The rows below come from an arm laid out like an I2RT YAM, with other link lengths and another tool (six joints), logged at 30 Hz.
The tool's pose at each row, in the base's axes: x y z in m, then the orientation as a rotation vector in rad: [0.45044, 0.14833, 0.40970, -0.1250, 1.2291, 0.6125]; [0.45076, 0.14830, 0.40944, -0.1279, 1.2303, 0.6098]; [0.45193, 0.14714, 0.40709, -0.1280, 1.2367, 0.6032]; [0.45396, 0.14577, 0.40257, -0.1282, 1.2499, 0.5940]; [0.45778, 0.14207, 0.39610, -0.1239, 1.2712, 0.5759]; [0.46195, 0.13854, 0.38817, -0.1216, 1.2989, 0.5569]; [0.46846, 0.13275, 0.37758, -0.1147, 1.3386, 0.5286]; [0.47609, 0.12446, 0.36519, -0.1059, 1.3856, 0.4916]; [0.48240, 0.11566, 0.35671, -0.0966, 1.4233, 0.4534]
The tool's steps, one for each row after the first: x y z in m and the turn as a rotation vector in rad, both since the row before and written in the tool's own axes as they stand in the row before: [0.00029, -0.00025, 0.00017, -0.0003, 0.0018, -0.0034]; [0.00194, -0.00209, -0.00031, 0.0050, 0.0057, -0.0040]; [0.00402, -0.00318, -0.00039, 0.0079, 0.0120, -0.0049]; [0.00534, -0.00644, -0.00038, 0.0177, 0.0179, -0.0079]; [0.00687, -0.00675, -0.00025, 0.0181, 0.0246, -0.0085]; [0.00905, -0.01029, 0.00046, 0.0289, 0.0345, -0.0108]; [0.01024, -0.01323, 0.00069, 0.0363, 0.0409, -0.0147]; [0.00637, -0.01215, 0.00097, 0.0354, 0.0322, -0.0162]
